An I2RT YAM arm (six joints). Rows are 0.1 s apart.
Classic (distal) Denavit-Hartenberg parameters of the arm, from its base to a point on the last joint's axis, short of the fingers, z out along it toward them. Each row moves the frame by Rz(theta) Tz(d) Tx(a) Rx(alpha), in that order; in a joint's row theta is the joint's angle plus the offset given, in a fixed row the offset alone. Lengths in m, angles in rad.
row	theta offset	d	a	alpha
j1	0	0.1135	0.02	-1.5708
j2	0	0	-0.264	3.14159
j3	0.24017	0	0.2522	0
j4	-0.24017	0	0.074	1.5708
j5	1.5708	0	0	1.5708
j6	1.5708	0.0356	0	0
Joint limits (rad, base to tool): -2.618..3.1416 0..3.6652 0..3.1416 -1.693..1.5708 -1.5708..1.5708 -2.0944..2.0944
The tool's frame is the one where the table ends.
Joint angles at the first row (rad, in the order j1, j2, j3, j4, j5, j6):
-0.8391 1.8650 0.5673 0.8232 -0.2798 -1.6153
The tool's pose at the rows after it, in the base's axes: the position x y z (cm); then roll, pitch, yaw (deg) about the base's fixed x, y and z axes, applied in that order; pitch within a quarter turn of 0, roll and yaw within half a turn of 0:
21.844 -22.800 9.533 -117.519 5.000 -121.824
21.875 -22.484 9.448 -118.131 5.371 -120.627
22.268 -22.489 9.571 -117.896 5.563 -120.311
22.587 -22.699 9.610 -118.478 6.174 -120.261
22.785 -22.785 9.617 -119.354 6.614 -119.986
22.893 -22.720 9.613 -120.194 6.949 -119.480
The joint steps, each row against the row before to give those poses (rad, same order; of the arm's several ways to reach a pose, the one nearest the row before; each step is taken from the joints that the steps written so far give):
-0.0001 -0.0027 0.0022 -0.0316 -0.0112 -0.0131
0.0058 -0.0048 -0.0048 -0.0136 -0.0156 -0.0053
0.0093 0.0030 0.0111 -0.0033 0.0014 0.0061
0.0025 0.0053 0.0190 -0.0245 -0.0030 0.0070
0.0021 0.0008 0.0136 -0.0293 -0.0053 0.0003
0.0031 -0.0027 0.0065 -0.0258 -0.0070 -0.0029

